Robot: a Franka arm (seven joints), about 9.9 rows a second.
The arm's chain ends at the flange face. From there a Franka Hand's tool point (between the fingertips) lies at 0.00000 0.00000 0.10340 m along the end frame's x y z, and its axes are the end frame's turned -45 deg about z.
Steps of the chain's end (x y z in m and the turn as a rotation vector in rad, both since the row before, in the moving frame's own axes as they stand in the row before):
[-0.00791 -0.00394 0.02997 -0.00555 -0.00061 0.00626]
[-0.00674 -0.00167 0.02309 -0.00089 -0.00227 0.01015]
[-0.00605 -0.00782 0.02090 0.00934 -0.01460 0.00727]
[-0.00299 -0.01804 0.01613 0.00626 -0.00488 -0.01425]
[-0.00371 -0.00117 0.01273 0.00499 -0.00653 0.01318]
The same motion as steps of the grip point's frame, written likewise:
[-0.00326 -0.00802 0.02997 -0.00349 -0.00436 0.00626]
[-0.00382 -0.00605 0.02309 0.00098 -0.00223 0.01015]
[0.00087 -0.01156 0.02088 0.01693 -0.00372 0.00727]
[0.01074 -0.01569 0.01613 0.00788 0.00098 -0.01425]
[-0.00190 -0.00429 0.01273 0.00815 -0.00109 0.01318]

